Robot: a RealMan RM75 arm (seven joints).
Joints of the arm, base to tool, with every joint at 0 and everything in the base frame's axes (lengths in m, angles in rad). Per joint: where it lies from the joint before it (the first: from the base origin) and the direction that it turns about. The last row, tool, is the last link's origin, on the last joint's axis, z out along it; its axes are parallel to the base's.
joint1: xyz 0 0 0.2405 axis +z
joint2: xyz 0 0 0 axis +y
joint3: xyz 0 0 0.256 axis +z
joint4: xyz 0 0 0 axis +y
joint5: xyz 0 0 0.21 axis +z
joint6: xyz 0 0 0 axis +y
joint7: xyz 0 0 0.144 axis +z
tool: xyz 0 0 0
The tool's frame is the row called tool.
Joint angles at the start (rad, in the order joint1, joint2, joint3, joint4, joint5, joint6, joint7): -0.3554, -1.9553, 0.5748, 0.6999, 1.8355, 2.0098, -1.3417
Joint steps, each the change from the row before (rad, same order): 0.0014, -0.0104, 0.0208, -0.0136, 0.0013, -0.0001, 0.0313; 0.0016, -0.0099, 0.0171, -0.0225, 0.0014, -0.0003, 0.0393; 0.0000, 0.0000, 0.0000, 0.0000, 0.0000, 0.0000, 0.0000; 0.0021, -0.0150, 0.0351, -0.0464, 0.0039, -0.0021, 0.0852; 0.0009, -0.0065, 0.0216, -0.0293, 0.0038, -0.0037, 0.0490; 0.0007, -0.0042, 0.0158, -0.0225, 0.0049, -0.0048, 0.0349; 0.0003, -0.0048, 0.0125, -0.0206, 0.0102, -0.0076, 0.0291; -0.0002, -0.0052, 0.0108, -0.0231, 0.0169, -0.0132, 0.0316
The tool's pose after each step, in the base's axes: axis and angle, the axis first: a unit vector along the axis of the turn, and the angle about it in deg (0 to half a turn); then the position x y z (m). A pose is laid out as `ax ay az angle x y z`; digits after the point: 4 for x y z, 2 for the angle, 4 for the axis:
-0.9197 -0.1593 -0.3588 170.38 -0.2856 0.2571 0.0760
-0.9196 -0.1506 -0.3629 171.17 -0.2848 0.2539 0.0672
-0.9196 -0.1506 -0.3629 171.17 -0.2848 0.2539 0.0672
-0.9203 -0.1303 -0.3690 172.50 -0.2835 0.2474 0.0512
-0.9208 -0.1200 -0.3712 173.25 -0.2832 0.2435 0.0421
-0.9214 -0.1139 -0.3717 173.80 -0.2833 0.2404 0.0354
-0.9223 -0.1110 -0.3702 174.37 -0.2839 0.2374 0.0285
-0.9242 -0.1093 -0.3660 174.90 -0.2852 0.2343 0.0207

